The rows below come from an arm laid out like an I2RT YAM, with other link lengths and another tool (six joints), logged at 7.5 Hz.
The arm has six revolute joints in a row. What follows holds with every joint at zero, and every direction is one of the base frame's. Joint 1 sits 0.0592 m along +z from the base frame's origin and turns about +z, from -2.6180 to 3.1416 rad. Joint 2 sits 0.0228 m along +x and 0.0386 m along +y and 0.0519 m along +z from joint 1 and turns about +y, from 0.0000 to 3.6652 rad. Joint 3 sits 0.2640 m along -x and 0.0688 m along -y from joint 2 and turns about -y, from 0.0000 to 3.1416 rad. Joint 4 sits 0.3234 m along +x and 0.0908 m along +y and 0.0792 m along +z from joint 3 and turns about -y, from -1.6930 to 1.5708 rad. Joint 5 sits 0.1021 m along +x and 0.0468 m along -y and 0.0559 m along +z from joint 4 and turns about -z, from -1.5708 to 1.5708 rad. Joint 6 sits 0.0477 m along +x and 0.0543 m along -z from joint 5 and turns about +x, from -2.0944 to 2.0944 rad. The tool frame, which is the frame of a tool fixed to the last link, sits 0.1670 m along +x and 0.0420 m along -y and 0.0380 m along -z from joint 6; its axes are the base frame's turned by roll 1.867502, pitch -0.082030 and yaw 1.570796 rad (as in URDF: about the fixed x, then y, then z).
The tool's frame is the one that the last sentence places.
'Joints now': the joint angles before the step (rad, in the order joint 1, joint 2, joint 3, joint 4, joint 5, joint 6). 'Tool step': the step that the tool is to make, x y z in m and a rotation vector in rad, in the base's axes. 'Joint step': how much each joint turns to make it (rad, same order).
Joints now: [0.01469, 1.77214, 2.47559, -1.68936, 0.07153, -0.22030]
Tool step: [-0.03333, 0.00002, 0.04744, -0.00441, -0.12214, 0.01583]
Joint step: [-0.00002, -0.12316, 0.00009, -0.00004, -0.00460, -0.01642]
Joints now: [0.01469, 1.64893, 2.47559, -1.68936, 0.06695, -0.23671]
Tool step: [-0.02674, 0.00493, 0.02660, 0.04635, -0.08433, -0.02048]
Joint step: [-0.00001, -0.08237, 0.00005, -0.00003, -0.01908, 0.04577]
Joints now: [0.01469, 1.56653, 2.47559, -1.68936, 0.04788, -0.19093]
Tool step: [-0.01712, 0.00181, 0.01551, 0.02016, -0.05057, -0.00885]
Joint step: [0.00000, -0.04998, -0.00004, 0.00001, -0.00686, 0.02022]
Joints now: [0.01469, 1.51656, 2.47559, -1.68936, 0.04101, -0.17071]
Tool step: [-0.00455, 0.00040, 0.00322, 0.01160, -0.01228, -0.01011]
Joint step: [0.00000, -0.01186, -0.00005, 0.00001, 0.00000, 0.01526]
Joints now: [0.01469, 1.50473, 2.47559, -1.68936, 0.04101, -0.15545]
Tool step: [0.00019, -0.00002, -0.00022, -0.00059, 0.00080, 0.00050]
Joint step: [0.00001, 0.00044, -0.00030, -0.00004, 0.00001, -0.00076]
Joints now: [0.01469, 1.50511, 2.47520, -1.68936, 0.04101, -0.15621]
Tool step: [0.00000, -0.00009, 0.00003, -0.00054, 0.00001, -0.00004]
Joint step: [0.00002, 0.00003, 0.00005, -0.00002, 0.00040, -0.00037]
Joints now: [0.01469, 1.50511, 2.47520, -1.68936, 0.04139, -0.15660]
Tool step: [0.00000, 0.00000, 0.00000, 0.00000, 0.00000, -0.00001]
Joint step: [0.00001, 0.00000, 0.00000, 0.00000, 0.00001, 0.00001]
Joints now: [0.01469, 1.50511, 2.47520, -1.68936, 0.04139, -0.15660]
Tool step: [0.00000, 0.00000, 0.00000, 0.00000, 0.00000, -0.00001]
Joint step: [0.00001, 0.00000, 0.00000, 0.00000, 0.00001, 0.00001]
